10 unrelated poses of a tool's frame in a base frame.
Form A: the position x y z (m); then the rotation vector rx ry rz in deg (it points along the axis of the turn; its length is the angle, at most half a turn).
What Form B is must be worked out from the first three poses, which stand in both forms.
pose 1, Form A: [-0.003, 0.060, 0.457, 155.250, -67.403, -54.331]
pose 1, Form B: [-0.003, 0.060, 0.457, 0.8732, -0.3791, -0.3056, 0.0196]
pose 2, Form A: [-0.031, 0.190, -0.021, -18.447, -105.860, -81.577]
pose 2, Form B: [-0.031, 0.190, -0.021, -0.1263, -0.7247, -0.5585, 0.3834]
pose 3, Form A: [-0.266, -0.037, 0.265, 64.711, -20.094, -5.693]
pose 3, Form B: [-0.266, -0.037, 0.265, 0.5321, -0.1652, -0.0468, 0.8290]
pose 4, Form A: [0.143, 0.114, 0.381, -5.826, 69.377, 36.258]
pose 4, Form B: [0.143, 0.114, 0.381, -0.0470, 0.5592, 0.2922, 0.7744]
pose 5, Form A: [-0.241, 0.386, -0.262, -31.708, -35.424, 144.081]
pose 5, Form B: [-0.241, 0.386, -0.262, -0.2027, -0.2264, 0.9209, 0.2443]
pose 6, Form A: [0.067, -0.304, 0.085, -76.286, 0.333, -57.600]
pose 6, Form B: [0.067, -0.304, 0.085, -0.5912, 0.0026, -0.4464, 0.6718]
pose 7, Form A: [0.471, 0.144, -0.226, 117.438, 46.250, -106.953]
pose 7, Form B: [0.471, 0.144, -0.226, 0.7041, 0.2773, -0.6413, 0.1267]
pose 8, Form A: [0.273, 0.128, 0.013, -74.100, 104.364, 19.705]
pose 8, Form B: [0.273, 0.128, 0.013, -0.5175, 0.7289, 0.1376, 0.4265]
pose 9, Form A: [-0.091, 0.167, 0.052, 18.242, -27.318, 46.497]
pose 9, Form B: [-0.091, 0.167, 0.052, 0.1527, -0.2287, 0.3893, 0.8791]
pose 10, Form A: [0.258, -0.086, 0.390, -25.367, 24.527, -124.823]
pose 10, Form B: [0.258, -0.086, 0.390, -0.1770, 0.1712, -0.8711, 0.4249]
